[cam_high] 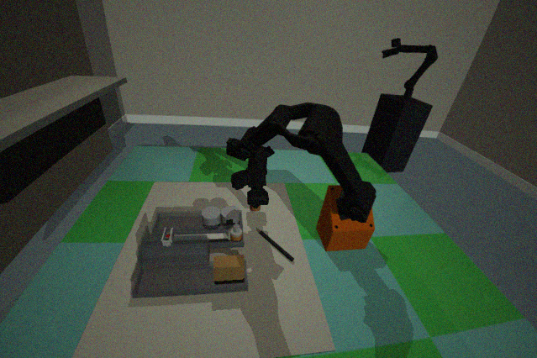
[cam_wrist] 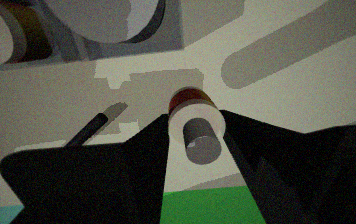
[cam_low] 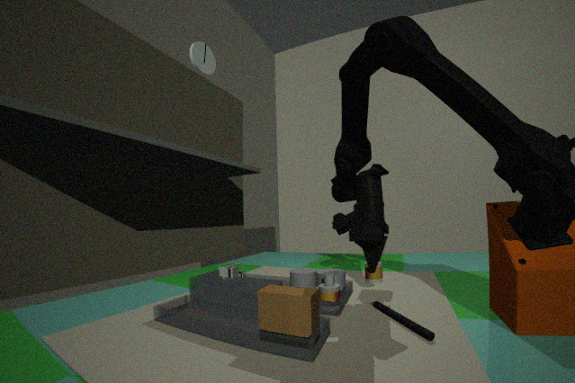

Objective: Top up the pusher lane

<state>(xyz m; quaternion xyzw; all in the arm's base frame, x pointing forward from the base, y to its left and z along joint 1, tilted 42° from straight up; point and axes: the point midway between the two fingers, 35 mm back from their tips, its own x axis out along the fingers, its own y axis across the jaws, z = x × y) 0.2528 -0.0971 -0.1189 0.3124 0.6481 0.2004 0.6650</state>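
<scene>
The black pen is 15 cm to the left of my gripper tip, 4 cm below it and 4 cm behind it. Round my gripper tip: grey lane fixture 23 cm ahead, 12 cm to the left, 3 cm below; then tan box 23 cm to the left, 11 cm ahead, 1 cm below; then red part 27 cm ahead, 13 cm to the left, 2 cm above.
</scene>
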